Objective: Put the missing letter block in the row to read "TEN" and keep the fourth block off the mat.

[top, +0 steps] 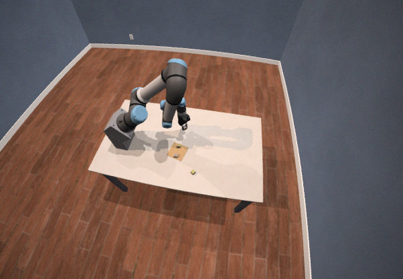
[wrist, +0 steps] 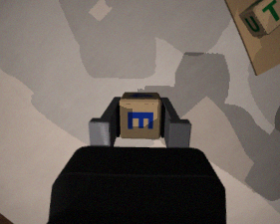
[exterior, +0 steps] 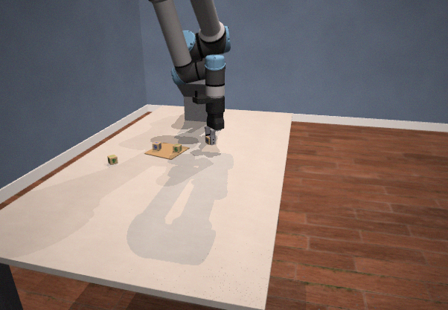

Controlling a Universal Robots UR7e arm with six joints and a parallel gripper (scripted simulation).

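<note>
The tan mat lies 20 cm to the right of my hand, 8 cm below it and 1 cm behind it.
</note>
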